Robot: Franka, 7 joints.
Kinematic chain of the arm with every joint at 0, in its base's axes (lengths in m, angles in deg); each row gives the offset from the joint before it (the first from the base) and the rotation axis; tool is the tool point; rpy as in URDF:
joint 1: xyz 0 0 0.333 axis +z
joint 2: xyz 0 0 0 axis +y
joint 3: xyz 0 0 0.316 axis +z
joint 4: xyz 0.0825 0 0 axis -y
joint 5: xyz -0.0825 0 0.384 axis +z
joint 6: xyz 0 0 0 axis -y
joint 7: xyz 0.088 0 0 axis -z
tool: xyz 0 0 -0.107 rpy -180 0 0
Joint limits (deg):
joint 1: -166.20..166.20
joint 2: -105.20..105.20
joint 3: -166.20..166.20
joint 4: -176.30..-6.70
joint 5: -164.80..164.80
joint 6: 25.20..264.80
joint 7: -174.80..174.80
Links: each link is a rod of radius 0.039 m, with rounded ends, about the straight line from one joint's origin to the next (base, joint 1, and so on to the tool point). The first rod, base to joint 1, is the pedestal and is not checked.
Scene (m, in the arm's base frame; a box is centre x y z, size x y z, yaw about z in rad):
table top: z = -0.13
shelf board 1: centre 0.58 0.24 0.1 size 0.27 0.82 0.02 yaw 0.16
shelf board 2: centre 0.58 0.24 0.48 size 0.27 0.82 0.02 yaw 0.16
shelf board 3: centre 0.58 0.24 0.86 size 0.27 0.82 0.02 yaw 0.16
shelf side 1: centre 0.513 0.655 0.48 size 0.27 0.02 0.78 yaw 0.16
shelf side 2: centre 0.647 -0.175 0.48 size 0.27 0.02 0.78 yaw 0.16
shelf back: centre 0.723 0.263 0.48 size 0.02 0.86 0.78 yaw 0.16
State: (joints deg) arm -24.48 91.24 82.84 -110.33 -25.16 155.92 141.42
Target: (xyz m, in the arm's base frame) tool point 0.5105 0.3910 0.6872
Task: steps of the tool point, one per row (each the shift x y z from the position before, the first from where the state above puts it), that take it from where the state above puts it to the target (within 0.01 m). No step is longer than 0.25 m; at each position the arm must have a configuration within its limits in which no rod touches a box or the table.
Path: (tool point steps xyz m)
1: -0.1989 0.0819 0.0937
2: -0.2239 -0.0019 0.0376
3: -0.1928 -0.0851 -0.0190
4: 0.1229 0.0816 0.0973
5: 0.1657 0.0250 0.0917
6: 0.1863 -0.0444 0.0735
7: 0.1790 -0.1161 0.0450

